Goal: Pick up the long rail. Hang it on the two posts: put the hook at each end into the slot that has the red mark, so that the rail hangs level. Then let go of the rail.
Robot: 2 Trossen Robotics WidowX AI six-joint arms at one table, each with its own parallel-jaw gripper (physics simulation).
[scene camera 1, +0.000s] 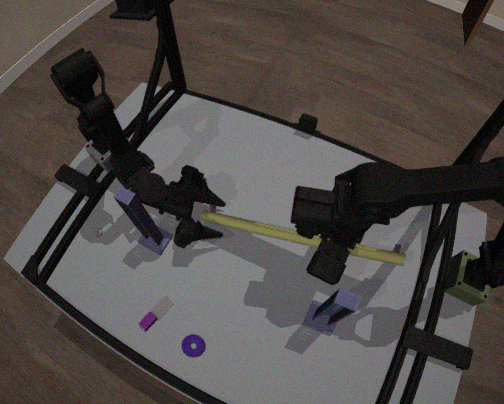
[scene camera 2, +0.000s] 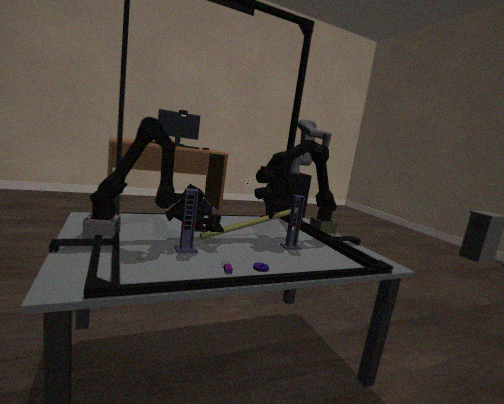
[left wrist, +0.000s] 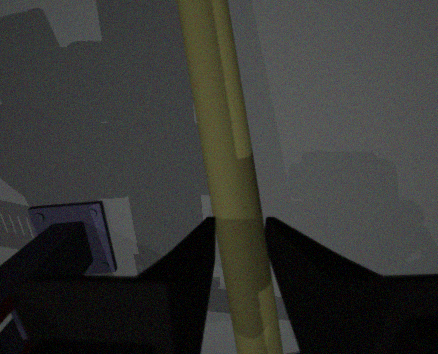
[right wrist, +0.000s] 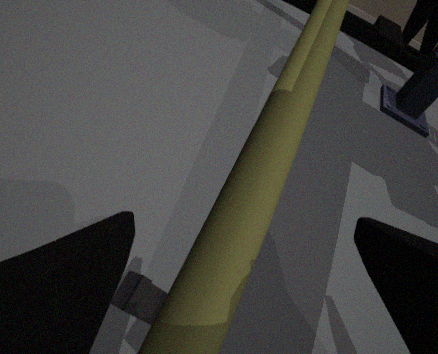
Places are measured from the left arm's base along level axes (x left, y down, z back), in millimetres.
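Pixels of known places: left gripper, between the fingertips: (scene camera 1: 333,244) (scene camera 2: 268,217) (left wrist: 240,225); right gripper, between the fingertips: (scene camera 1: 223,220) (right wrist: 246,226); left arm's base, origin of its link: (scene camera 1: 475,275) (scene camera 2: 324,219); right arm's base, origin of its link: (scene camera 2: 102,217).
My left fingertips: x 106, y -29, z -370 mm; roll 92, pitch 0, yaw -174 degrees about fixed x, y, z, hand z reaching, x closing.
For each thing: its top centre in the pictures, then the offset to it from my left fingertips. "pt": a spot on its surface instead.
- left post, centre of its top: (scene camera 1: 124,195) (scene camera 2: 191,189) dx +157, dy -128, dz -375 mm
- right post, centre of its top: (scene camera 1: 348,299) (scene camera 2: 299,195) dx +131, dy -128, dz +55 mm
- purple ring, centre of its top: (scene camera 1: 193,345) (scene camera 2: 261,265) dx +322, dy +78, dz -156 mm
- small magenta block, centre of its top: (scene camera 1: 154,312) (scene camera 2: 227,262) dx +307, dy +71, dz -268 mm
- black frame bar, a spot on its surface: (scene camera 1: 125,352) (scene camera 2: 236,280) pt dx +424, dy +72, dz -275 mm
The long yellow rail (scene camera 1: 255,228) (scene camera 2: 245,224) (left wrist: 225,125) (right wrist: 270,165) is above the table, tilted; in scene camera 2 its left end is low and its right end higher. My left gripper (scene camera 2: 274,212) (left wrist: 240,225) is shut on the rail. My right gripper (scene camera 1: 223,219) (right wrist: 246,226) is open, with the rail's left end passing between its spread fingers in both views, not gripped. The left post (scene camera 1: 131,212) (scene camera 2: 190,215) and right post (scene camera 1: 347,302) (scene camera 2: 296,215) stand upright, apart from the rail. Small red marks show on both. Dark hooks show near the rail's ends in scene camera 1.
A purple ring (scene camera 1: 193,336) (scene camera 2: 261,267) and a small magenta block (scene camera 1: 148,321) (scene camera 2: 228,268) lie on the table's front part. A black frame bar (scene camera 1: 125,352) (scene camera 2: 240,281) runs along the front edge, with upright frame legs at the sides.
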